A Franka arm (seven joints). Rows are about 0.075 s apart.
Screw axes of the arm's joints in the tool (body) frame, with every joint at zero. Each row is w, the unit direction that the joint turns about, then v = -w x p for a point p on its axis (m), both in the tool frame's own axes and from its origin. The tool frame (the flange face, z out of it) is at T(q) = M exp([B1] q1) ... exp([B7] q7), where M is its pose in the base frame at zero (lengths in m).
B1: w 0 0 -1 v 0 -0.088 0
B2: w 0 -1 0 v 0.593 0 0.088
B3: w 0 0 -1 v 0 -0.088 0
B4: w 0 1 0 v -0.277 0 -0.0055
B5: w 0 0 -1 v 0 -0.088 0
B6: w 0 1 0 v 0.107 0 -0.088
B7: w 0 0 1 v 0 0 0
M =
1 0 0 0.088
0 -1 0 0
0 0 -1 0.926
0 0 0 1
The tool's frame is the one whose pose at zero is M.
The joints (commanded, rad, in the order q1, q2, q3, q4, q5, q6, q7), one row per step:
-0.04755 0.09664 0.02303 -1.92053 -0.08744 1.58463 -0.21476
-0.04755 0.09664 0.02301 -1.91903 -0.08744 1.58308 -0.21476
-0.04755 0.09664 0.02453 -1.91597 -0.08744 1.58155 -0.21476
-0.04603 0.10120 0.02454 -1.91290 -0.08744 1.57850 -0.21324
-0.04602 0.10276 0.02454 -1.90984 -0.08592 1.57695 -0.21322
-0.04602 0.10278 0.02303 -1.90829 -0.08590 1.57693 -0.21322
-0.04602 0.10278 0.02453 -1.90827 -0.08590 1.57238 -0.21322
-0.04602 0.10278 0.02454 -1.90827 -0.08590 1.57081 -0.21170
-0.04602 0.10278 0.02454 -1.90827 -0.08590 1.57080 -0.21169
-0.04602 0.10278 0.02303 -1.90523 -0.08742 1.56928 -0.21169
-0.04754 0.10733 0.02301 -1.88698 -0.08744 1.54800 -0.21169
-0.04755 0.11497 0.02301 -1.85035 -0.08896 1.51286 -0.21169
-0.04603 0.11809 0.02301 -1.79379 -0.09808 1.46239 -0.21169
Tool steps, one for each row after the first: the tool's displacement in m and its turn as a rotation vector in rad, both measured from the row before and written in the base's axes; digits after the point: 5 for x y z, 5 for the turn. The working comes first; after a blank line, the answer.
Tool pose at each row, in the base's axes (x y z in m, rotation vector in rad; the steps are taken from these numbers as rounded here):
0.52942 -0.02246 0.41453 3.01888 0.31975 -0.67747
0.52955 -0.02249 0.41511 3.01886 0.31952 -0.67754
0.53006 -0.02173 0.41633 3.01877 0.32155 -0.67509
0.53075 -0.02096 0.41509 3.01723 0.32135 -0.68182
0.53135 -0.02083 0.41547 3.01879 0.32077 -0.68196
0.53166 -0.02162 0.41610 3.01955 0.31839 -0.67976
0.53109 -0.02086 0.41596 3.01811 0.32029 -0.68659
0.53088 -0.02086 0.41590 3.01766 0.31785 -0.68889
0.53088 -0.02086 0.41590 3.01766 0.31783 -0.68890
0.53132 -0.02184 0.41713 3.01686 0.31561 -0.68661
0.53282 -0.02288 0.42161 3.01567 0.31086 -0.69832
0.53654 -0.02346 0.43171 3.01277 0.30670 -0.70764
0.54116 -0.02422 0.45228 3.00380 0.30262 -0.70249

0.00013 -0.00003 0.00058 -0.00006 0.00004 -0.00014
0.00051 0.00076 0.00122 0.00005 -0.00154 0.00139
0.00069 0.00077 -0.00124 -0.00054 0.00441 -0.00008
0.00060 0.00013 0.00038 0.00135 0.00001 -0.00079
0.00031 -0.00079 0.00063 -0.00017 -0.00150 -0.00152
-0.00057 0.00076 -0.00014 0.00009 0.00451 0.00115
-0.00021 0.00000 -0.00006 -0.00067 0.00146 -0.00147
0.00000 0.00000 0.00000 0.00000 0.00001 -0.00001
0.00044 -0.00098 0.00123 -0.00162 -0.00149 -0.00098
0.00150 -0.00104 0.00448 -0.00051 0.00752 -0.00322
0.00372 -0.00058 0.01010 -0.00230 0.00608 -0.00225
0.00462 -0.00076 0.02057 -0.01020 -0.00294 0.00038

